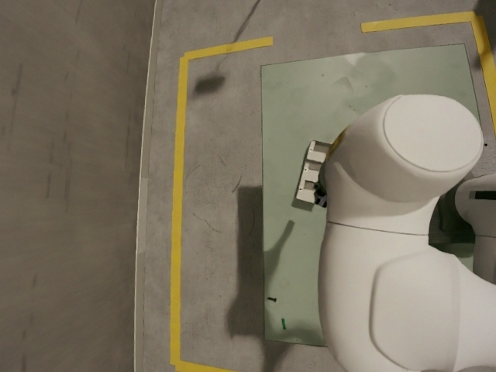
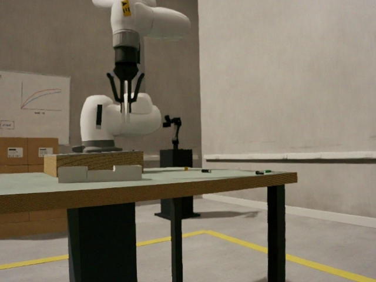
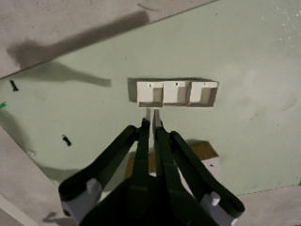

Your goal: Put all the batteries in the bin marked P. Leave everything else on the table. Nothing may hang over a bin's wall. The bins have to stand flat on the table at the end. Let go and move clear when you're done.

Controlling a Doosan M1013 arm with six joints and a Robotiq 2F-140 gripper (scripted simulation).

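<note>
My gripper is now 550 mm to the right of the thin green stick, 210 mm above it and 140 mm short of it. From my hand the other things lie so: small black screw 450 mm to the left, 210 mm below, 180 mm ahead; small white piece 590 mm to the left, 210 mm below, 80 mm behind; yellow piece 460 mm to the left, 300 mm behind, 210 mm below.
</note>
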